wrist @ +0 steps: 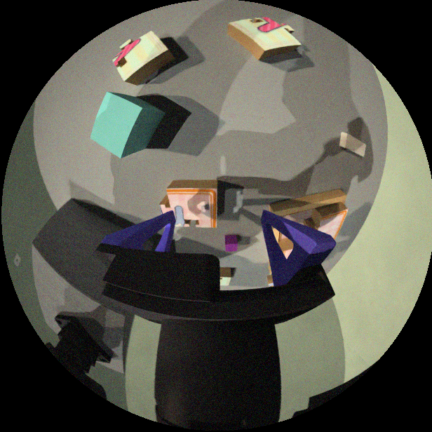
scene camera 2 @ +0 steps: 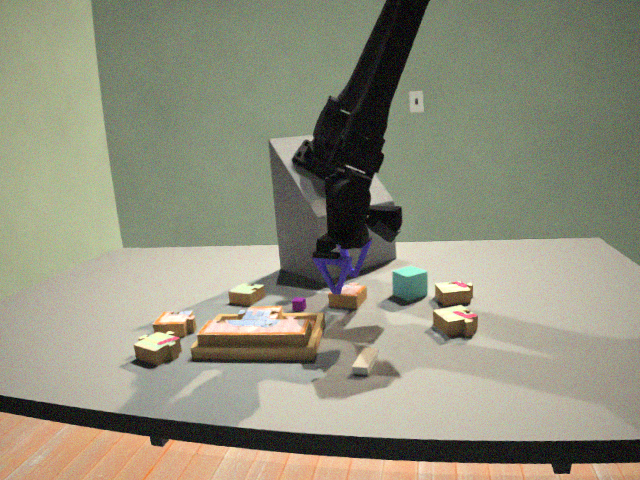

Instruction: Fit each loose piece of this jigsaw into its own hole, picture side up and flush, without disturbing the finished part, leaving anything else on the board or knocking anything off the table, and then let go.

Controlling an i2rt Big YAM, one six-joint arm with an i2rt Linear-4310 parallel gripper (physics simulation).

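Note:
A pink loose piece with orange border lies picture side up on the table, right of and behind the board. My open, empty gripper is above it; in the wrist view one fingertip overlaps the piece's edge and the other stands well off its far side. The wooden board holds the finished pink part with a blue animal. Another orange-edged loose piece lies left of the board. The fingers partly hide the board in the wrist view, and its holes are hard to see.
Pale yellow pieces lie left of the board, behind it and at the right. A teal cube, a purple cube and a beige block stand around.

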